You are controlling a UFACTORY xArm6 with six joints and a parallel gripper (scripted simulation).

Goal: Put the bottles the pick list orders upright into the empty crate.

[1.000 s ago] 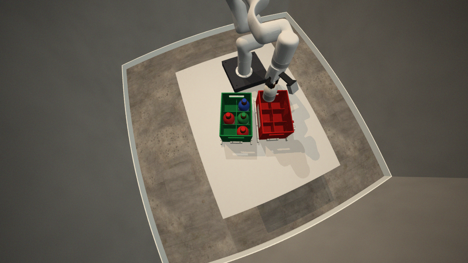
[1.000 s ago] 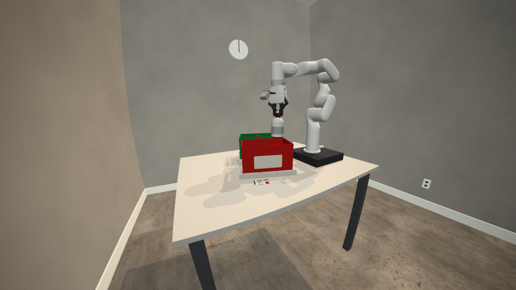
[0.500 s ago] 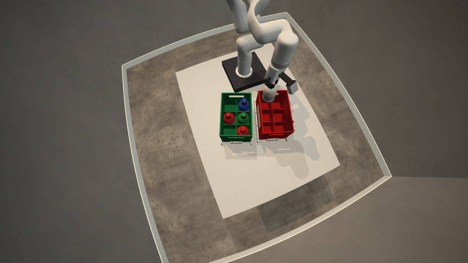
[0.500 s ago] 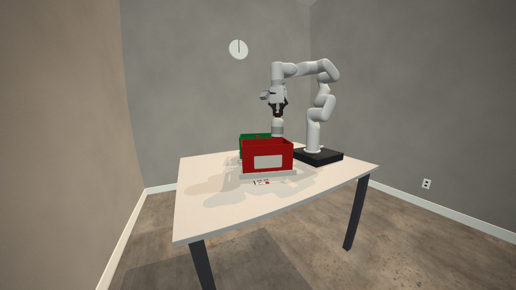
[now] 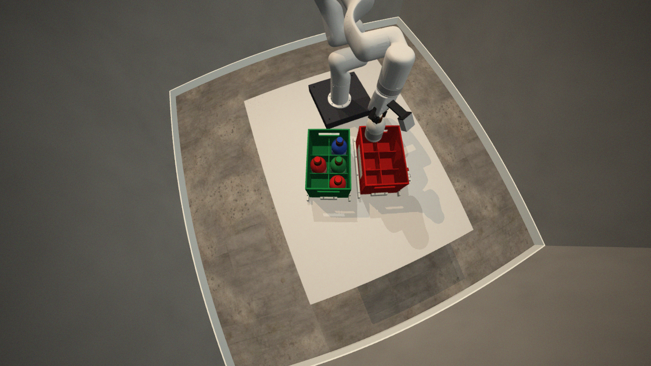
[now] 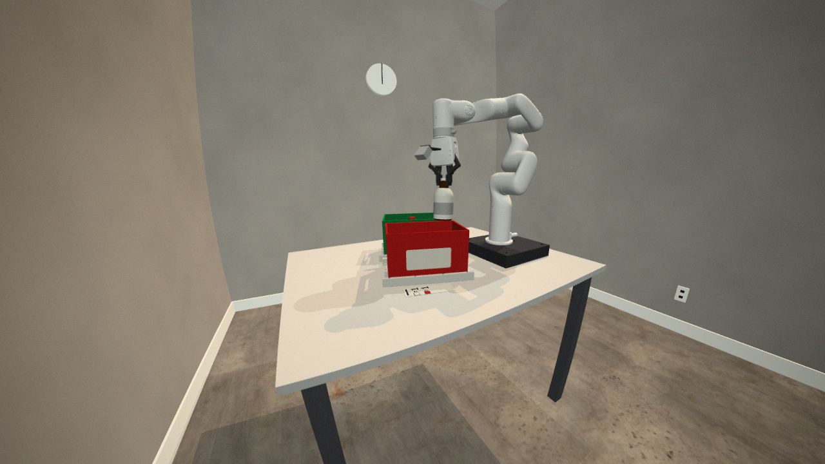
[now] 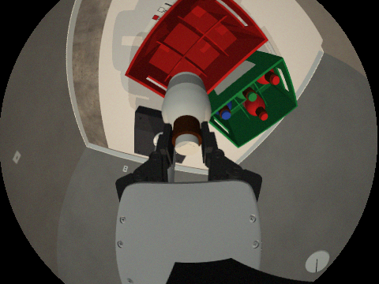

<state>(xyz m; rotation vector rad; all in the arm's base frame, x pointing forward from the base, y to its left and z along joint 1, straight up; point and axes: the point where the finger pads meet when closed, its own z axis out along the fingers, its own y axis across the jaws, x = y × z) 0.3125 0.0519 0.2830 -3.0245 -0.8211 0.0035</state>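
Now: the white bottle 7 cm below my hand. From my hand the other things lie so: green bottle (25 cm below, 16 cm to the right, 7 cm ahead); then red crate (25 cm below, 9 cm ahead, 3 cm to the left); then blue bottle (25 cm below, 13 cm to the right, 2 cm behind).
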